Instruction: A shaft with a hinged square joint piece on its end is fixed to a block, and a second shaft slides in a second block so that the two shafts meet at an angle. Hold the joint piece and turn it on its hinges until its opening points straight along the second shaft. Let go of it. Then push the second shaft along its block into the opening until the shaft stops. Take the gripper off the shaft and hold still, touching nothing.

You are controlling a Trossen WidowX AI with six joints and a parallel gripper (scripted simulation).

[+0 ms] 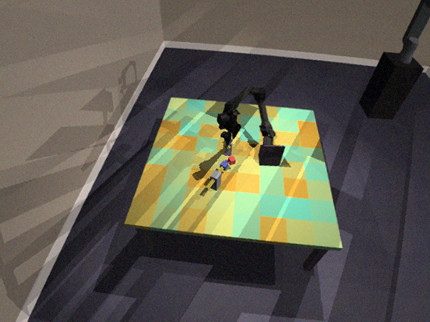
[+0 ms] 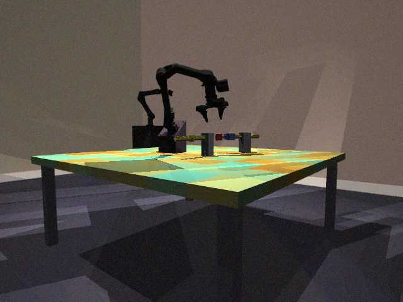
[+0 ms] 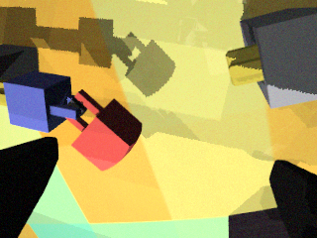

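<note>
Right now my gripper tip is 9 cm to the right of the red joint piece, 9 cm above it and 1 cm past it.
</note>
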